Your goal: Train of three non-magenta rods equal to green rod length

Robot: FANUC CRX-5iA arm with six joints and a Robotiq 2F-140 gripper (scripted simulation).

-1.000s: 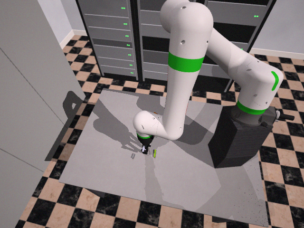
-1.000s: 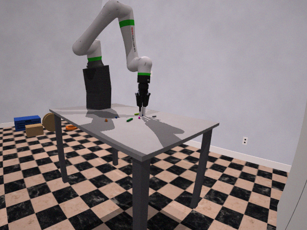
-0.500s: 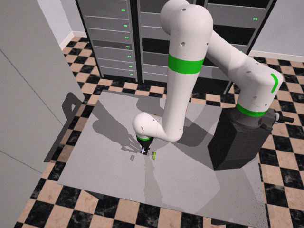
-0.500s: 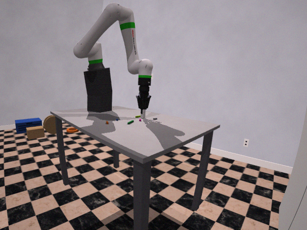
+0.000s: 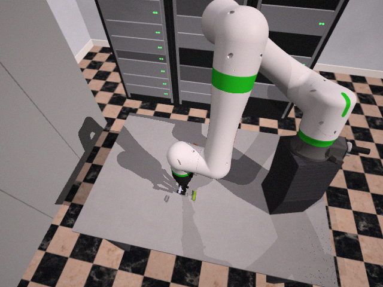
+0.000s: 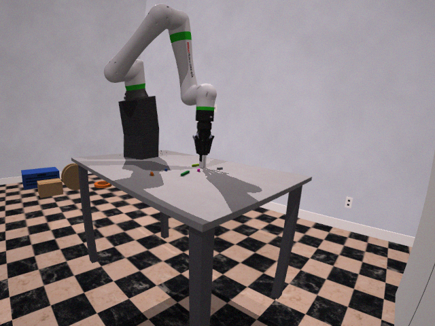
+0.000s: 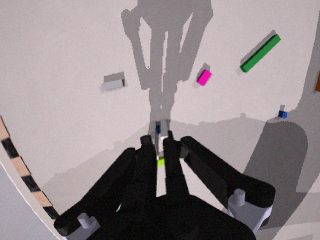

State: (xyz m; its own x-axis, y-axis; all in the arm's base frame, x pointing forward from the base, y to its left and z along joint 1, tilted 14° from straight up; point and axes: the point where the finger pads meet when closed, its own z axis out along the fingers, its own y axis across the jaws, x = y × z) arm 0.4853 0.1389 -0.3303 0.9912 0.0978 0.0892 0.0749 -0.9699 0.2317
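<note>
Right now the lime rod is 5 cm behind my hand, 1 cm to the right of it and 3 cm below it. Round my hand: magenta rod 7 cm ahead, 7 cm to the right, 3 cm below; then grey rod 7 cm ahead, 6 cm to the left, 3 cm below; then green rod 10 cm ahead, 16 cm to the right, 3 cm below.
</note>
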